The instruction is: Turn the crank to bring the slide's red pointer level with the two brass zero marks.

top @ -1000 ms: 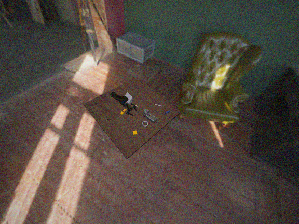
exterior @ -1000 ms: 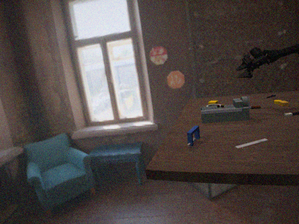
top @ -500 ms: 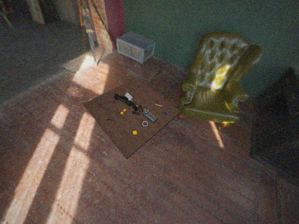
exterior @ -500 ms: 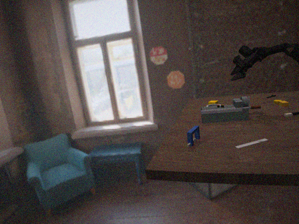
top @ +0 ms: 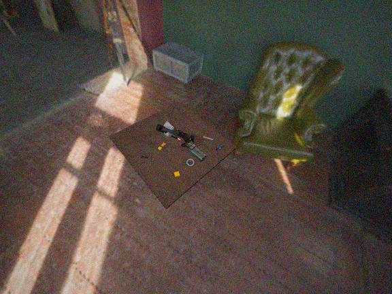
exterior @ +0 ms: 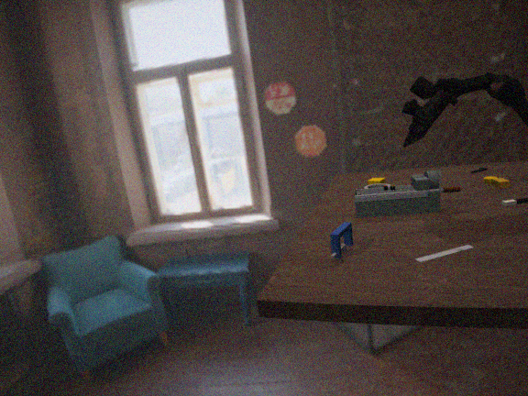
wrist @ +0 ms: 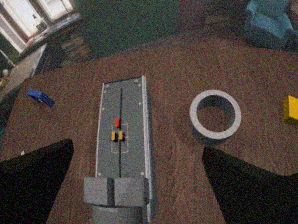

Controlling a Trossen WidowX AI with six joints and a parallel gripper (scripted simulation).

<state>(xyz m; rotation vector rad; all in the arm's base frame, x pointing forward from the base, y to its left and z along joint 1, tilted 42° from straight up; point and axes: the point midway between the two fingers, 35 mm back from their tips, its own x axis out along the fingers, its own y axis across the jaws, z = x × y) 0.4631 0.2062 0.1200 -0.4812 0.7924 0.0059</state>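
Now: gripper tip 140 mm past the crank handle, 40 mm to the right of it and 150 mm above it. Also, from my gripper tip: yellow block (150 mm ahead, 310 mm to the right, 200 mm below); white strip (110 mm behind, 400 mm to the left, 210 mm below); red pointer (60 mm ahead, 80 mm to the left, 130 mm below).
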